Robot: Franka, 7 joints.
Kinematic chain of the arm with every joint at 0, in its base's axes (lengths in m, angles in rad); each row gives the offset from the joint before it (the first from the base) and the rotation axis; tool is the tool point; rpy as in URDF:
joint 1: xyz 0 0 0.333 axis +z
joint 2: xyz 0 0 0 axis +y
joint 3: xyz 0 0 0.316 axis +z
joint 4: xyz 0.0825 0 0 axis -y
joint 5: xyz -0.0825 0 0.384 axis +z
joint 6: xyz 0 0 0 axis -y
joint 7: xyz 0.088 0 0 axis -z
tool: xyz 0 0 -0.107 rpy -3.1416 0 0
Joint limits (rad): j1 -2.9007..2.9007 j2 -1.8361..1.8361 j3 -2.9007..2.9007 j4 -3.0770..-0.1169 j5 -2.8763..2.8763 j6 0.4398..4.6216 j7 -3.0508..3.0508
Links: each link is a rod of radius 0.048 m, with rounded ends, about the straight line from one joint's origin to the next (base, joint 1, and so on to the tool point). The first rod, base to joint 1, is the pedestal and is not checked.
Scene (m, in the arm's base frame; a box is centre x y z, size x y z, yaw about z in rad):
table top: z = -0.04
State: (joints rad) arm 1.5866 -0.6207 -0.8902 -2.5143 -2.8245 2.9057 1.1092
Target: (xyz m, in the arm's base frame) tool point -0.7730 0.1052 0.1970
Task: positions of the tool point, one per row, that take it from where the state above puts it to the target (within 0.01 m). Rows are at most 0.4 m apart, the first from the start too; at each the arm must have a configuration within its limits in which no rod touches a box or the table.
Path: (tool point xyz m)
1: 0.4426 0.0852 0.4637
2: 0.4741 -0.1764 0.4809
3: 0.3572 -0.4383 0.4706
4: 0.1084 -0.6157 0.4346
5: -0.2103 -0.6456 0.3789
6: -0.5129 -0.5093 0.3133
7: -0.7177 -0.2366 0.2490
8: -0.7730 0.1052 0.1970

